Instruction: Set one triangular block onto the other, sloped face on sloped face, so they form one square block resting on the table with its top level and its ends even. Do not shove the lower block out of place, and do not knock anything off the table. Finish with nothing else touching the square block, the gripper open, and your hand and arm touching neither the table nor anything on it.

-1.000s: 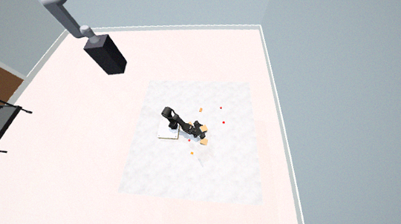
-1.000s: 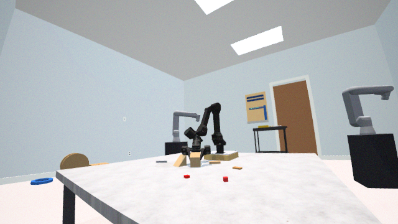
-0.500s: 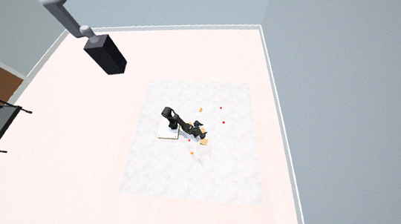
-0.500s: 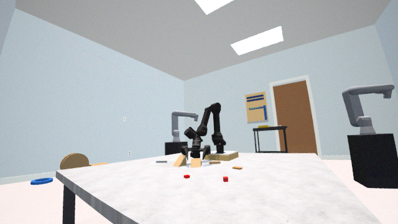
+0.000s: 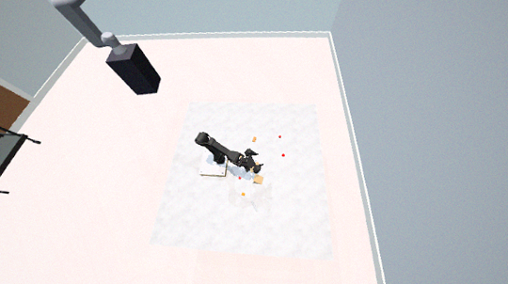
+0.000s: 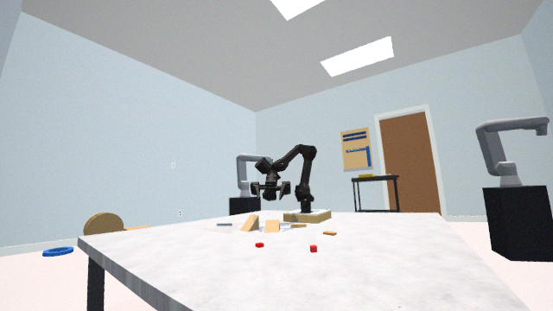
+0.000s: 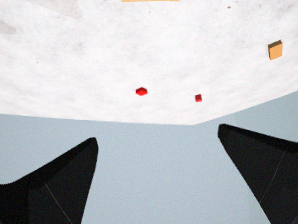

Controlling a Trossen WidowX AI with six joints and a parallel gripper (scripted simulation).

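My gripper tip is 12 cm above the triangular block, 5 cm past it and 2 cm to the left of it. Round my gripper tip: grey bar (32 cm to the right, 13 cm below, 7 cm behind); then tan slab (16 cm behind, 13 cm below, 7 cm to the left).
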